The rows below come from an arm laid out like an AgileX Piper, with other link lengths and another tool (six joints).
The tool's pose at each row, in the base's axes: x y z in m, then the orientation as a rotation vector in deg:
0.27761 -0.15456 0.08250 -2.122 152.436 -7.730
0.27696 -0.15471 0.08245 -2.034 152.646 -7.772
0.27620 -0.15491 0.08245 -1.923 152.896 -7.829
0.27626 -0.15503 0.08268 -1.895 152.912 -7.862
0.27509 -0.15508 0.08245 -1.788 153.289 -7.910
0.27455 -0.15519 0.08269 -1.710 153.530 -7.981
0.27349 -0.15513 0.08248 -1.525 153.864 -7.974
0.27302 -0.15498 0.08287 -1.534 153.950 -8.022
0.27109 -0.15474 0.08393 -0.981 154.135 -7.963
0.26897 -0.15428 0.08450 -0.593 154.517 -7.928
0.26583 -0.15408 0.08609 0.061 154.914 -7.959
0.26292 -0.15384 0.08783 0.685 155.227 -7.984
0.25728 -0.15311 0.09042 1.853 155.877 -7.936
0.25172 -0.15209 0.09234 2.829 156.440 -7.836
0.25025 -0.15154 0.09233 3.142 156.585 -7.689
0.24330 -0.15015 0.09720 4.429 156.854 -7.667
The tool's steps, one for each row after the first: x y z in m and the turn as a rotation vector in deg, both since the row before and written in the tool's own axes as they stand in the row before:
0.00061 -0.00014 -0.00024 0.035 0.214 0.048
0.00069 -0.00020 -0.00033 0.047 0.255 0.060
-0.00015 -0.00014 -0.00017 0.027 0.018 0.014
0.00115 -0.00003 -0.00032 0.034 0.381 0.055
0.00038 -0.00013 -0.00044 0.052 0.246 0.035
0.00104 0.00008 -0.00029 0.010 0.338 0.120
0.00025 0.00011 -0.00057 0.029 0.088 -0.017
0.00127 0.00012 -0.00181 0.040 0.198 0.393
0.00165 0.00038 -0.00147 0.022 0.392 0.264
0.00216 0.00000 -0.00279 0.109 0.420 0.439
0.00190 0.00000 -0.00282 0.103 0.337 0.421
0.00404 0.00031 -0.00475 0.124 0.697 0.795
0.00430 0.00060 -0.00409 0.061 0.605 0.668
0.00136 0.00047 -0.00063 -0.060 0.156 0.232
0.00448 0.00056 -0.00732 0.165 0.338 0.887

